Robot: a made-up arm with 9 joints.
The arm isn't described. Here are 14 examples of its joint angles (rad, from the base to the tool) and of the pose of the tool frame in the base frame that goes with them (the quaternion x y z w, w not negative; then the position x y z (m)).
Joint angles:
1: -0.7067 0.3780 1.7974 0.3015 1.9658 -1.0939 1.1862 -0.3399 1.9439
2: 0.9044 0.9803 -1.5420 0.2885 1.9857 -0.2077 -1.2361 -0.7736 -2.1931
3: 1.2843 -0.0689 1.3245 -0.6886 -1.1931 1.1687 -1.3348 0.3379 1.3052
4: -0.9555 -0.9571 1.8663 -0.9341 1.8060 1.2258 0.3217 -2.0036 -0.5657
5: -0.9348 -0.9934 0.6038 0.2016 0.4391 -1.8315 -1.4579 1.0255 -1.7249
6: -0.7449 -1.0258 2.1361 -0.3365 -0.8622 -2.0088 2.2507 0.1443 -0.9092
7: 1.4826 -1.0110 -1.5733 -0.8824 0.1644 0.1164 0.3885 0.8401 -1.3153
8: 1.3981 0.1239 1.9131 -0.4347 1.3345 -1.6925 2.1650 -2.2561 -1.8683
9: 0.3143 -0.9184 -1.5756 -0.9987 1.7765 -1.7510 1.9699 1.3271 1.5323
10: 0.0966 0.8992 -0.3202 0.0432 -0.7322 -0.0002 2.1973 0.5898 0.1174
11: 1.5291 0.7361 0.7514 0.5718 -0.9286 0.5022 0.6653 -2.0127 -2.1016
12: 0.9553 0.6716 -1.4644 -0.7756 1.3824 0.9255 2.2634 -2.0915 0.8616
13: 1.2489 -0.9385 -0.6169 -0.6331 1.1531 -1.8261 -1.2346 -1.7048 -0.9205
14: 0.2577 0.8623 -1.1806 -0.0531 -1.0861 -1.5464 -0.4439 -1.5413 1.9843
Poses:
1: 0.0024 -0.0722 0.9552 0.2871 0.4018 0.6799 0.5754
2: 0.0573 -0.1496 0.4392 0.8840 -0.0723 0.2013 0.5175
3: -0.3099 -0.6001 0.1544 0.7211 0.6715 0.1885 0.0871
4: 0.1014 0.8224 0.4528 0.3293 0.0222 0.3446 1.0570
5: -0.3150 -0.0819 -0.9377 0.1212 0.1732 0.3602 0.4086
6: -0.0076 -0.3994 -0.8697 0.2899 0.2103 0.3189 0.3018
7: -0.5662 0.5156 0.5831 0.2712 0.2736 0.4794 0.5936
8: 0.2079 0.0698 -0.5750 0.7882 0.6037 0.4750 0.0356
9: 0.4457 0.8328 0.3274 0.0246 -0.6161 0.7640 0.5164
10: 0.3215 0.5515 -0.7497 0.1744 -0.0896 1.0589 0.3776
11: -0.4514 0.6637 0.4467 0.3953 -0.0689 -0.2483 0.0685
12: -0.1501 -0.8370 0.0750 0.5208 0.0193 0.8073 0.5448
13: -0.8499 0.3890 -0.3290 0.1345 -0.3767 0.2357 0.1027
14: -0.3167 -0.4914 -0.7786 0.2279 0.0653 0.3615 0.6888
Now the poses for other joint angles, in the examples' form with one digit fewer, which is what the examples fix.
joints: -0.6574 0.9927 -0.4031 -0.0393 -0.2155 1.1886 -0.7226 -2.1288 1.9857
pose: 0.723 -0.468 0.343 0.376 0.112 0.224 1.035
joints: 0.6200 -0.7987 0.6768 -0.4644 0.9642 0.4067 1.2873 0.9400 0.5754
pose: -0.216 -0.143 -0.745 0.616 -0.477 -0.223 -0.268
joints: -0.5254 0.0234 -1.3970 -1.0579 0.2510 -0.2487 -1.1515 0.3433 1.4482
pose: -0.284 0.628 0.706 0.163 -0.109 0.088 0.542
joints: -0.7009 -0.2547 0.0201 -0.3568 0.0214 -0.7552 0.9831 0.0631 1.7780
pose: 0.193 0.872 -0.096 0.439 -0.343 0.086 0.395
